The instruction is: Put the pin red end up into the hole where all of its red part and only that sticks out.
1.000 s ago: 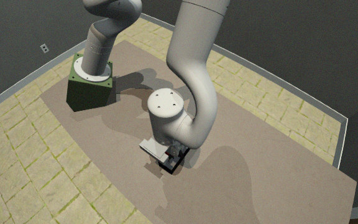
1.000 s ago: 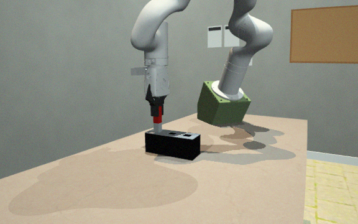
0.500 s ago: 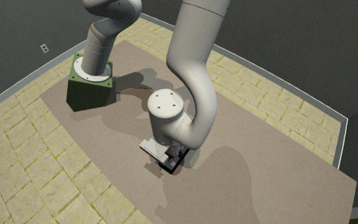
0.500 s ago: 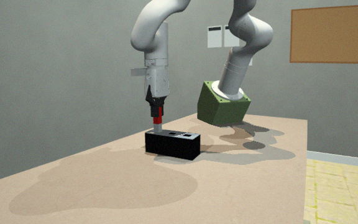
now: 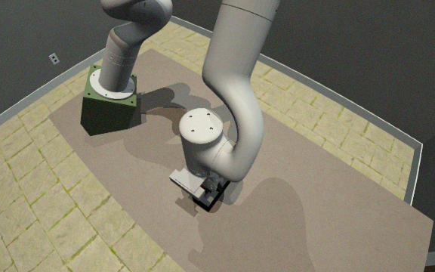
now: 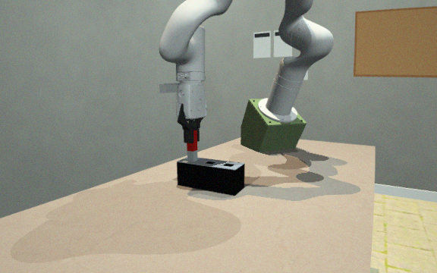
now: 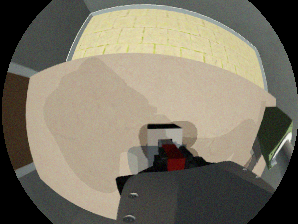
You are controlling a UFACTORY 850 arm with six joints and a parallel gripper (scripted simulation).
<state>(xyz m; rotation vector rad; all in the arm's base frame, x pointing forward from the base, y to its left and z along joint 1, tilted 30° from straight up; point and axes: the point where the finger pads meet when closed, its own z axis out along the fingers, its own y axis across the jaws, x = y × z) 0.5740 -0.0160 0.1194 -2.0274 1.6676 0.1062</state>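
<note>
Right now my hand is 2 cm above the pin. Also, from my hand: black block 11 cm below, 6 cm to the left, 2 cm behind.
</note>
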